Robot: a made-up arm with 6 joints. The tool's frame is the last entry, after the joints.
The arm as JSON. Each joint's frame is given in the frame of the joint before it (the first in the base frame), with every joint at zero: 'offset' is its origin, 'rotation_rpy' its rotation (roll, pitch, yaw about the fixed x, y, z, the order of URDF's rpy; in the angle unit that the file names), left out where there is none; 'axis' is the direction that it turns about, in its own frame. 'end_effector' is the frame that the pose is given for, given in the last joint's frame.
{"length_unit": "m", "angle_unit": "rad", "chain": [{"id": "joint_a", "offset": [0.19, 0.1, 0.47], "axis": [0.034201, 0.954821, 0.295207]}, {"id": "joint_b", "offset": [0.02, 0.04, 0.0], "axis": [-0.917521, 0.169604, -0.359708]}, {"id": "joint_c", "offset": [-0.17, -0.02, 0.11], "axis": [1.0, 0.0, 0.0]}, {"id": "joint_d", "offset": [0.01, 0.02, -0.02], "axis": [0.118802, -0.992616, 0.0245]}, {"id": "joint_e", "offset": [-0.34, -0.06, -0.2], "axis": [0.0, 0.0, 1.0]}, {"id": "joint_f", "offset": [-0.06, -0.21, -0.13], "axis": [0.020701, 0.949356, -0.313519]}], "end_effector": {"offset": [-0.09, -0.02, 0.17], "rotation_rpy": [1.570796, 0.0, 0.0]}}
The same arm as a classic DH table. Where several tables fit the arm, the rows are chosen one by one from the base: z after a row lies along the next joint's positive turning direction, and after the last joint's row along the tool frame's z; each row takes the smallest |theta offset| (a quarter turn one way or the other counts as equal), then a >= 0, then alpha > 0; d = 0 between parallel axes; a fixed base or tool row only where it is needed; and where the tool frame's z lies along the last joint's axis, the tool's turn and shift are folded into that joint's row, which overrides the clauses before.
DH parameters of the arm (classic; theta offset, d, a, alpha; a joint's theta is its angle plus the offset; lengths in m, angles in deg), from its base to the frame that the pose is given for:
base (fixed): -2.05 0.4370 0.1863 -72.83
joint_a: 67.41 0.1509 0.0182 -88.60
joint_b: 81.82 -0.2842 -0.0288 156.57
joint_c: 63.34 -0.4068 0.0195 83.18
joint_d: -89.83 -0.0015 0.3447 88.60
joint_e: -8.07 -0.4002 0.0554 108.27
joint_f: -3.98 -0.7813 0.0786 161.69
tool (fixed): 176.22 -0.5105 0.0000 0.00

